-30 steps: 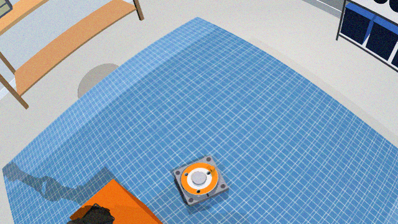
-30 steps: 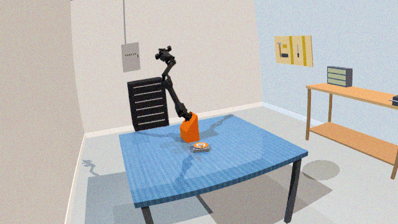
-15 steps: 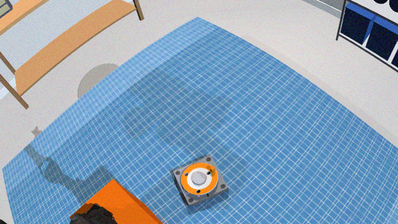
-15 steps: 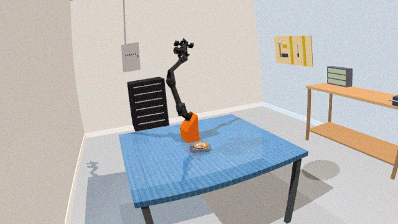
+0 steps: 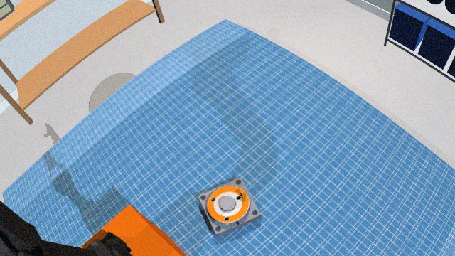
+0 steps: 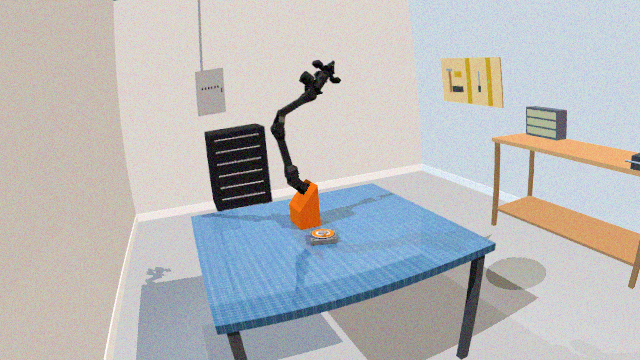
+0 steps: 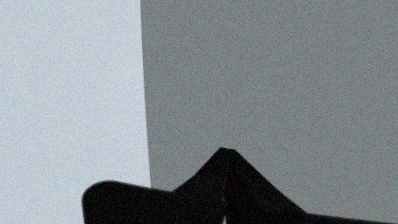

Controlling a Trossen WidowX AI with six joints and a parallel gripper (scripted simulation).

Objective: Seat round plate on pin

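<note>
The round plate lies 310 mm ahead of my gripper tip, 310 mm to the right of it and 840 mm below it. From my gripper tip the other things lie so: grey square base 290 mm ahead, 300 mm to the right, 850 mm below.
</note>
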